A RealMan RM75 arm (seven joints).
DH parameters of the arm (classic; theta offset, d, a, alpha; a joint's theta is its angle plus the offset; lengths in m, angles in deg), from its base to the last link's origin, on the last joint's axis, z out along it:
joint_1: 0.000 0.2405 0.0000 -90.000
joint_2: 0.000 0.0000 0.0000 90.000
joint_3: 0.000 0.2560 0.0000 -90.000
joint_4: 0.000 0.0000 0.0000 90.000
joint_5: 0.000 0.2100 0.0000 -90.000
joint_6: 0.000 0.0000 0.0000 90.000
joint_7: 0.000 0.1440 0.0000 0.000
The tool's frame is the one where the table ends.
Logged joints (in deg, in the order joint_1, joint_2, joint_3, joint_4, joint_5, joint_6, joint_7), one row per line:
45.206, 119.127, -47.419, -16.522, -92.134, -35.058, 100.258
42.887, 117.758, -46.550, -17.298, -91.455, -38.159, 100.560
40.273, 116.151, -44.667, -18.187, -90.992, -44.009, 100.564
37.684, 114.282, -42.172, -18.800, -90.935, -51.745, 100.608
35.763, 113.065, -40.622, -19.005, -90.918, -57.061, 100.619
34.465, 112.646, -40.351, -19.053, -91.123, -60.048, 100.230
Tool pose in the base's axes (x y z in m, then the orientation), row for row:
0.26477, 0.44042, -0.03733, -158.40, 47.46, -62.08
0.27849, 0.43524, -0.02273, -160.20, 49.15, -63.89
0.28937, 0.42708, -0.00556, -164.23, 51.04, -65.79
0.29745, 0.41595, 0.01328, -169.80, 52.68, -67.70
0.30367, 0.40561, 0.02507, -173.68, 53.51, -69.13
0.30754, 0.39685, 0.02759, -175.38, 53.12, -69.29
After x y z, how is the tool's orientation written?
As angles about the fixed x, y, z axes (roll, pitch, yaw), in degrees.
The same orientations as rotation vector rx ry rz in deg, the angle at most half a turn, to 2 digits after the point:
-108.54, 78.37, 37.12
-107.24, 79.38, 39.33
-107.37, 79.97, 43.50
-108.74, 80.11, 48.77
-109.77, 80.22, 52.16
-111.18, 80.18, 53.22

